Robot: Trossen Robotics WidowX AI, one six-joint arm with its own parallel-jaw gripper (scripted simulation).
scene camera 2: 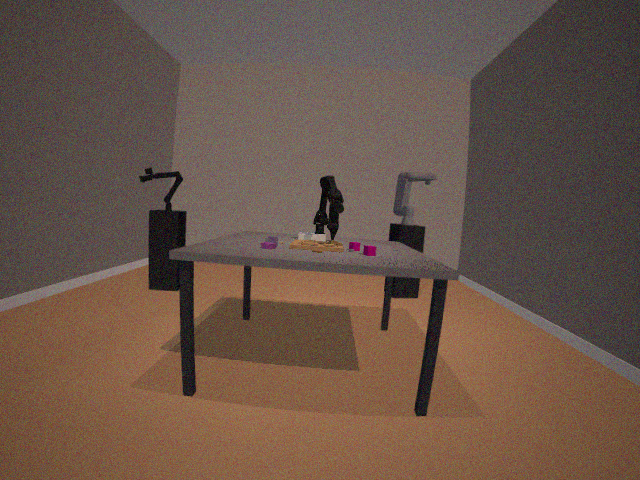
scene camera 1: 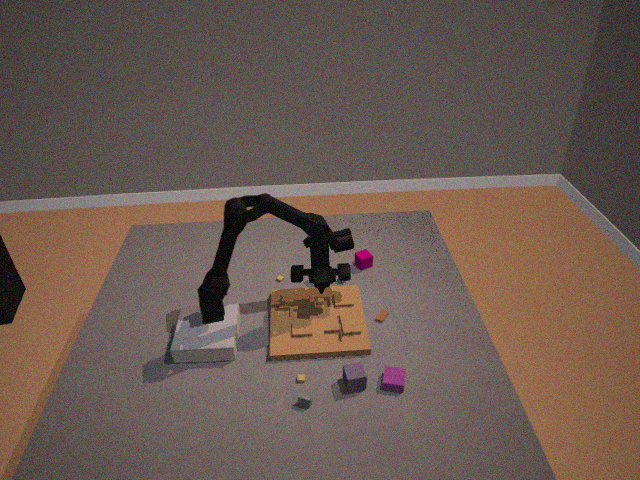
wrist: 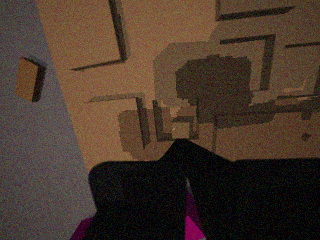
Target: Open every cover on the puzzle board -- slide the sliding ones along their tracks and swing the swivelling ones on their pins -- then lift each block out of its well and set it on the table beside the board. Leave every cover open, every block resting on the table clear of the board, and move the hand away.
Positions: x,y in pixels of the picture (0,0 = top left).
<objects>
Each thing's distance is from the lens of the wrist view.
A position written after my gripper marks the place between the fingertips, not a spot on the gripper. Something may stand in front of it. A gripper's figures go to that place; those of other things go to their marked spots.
my gripper (wrist: 180,143): 11 cm
orange block (wrist: 29,78): 22 cm
tan puzzle board (wrist: 181,67): 12 cm
The marked spots on the orange block and the tan puzzle board are 19 cm apart.
</objects>
